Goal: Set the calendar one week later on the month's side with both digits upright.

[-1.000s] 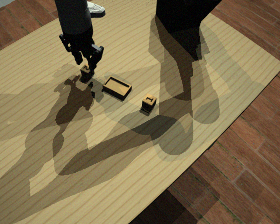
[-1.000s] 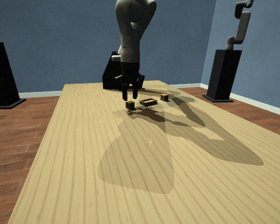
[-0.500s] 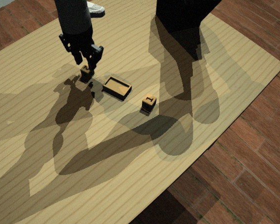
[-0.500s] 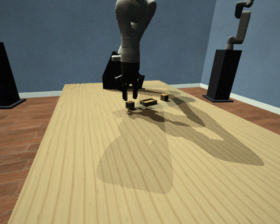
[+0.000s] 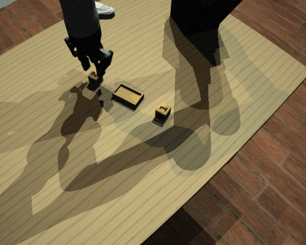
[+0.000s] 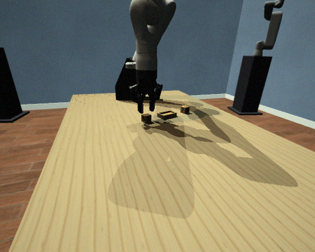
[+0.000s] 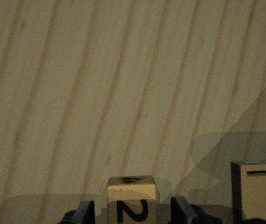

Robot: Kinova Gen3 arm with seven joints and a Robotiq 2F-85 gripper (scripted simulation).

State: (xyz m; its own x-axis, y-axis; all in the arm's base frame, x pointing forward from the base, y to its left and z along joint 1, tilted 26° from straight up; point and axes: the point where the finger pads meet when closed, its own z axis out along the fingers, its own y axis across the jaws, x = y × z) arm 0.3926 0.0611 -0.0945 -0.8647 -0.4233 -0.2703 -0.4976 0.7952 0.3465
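My gripper is now 4 cm above the cube. Round my hand: wooden tray 5 cm behind, 9 cm to the left, 5 cm below.
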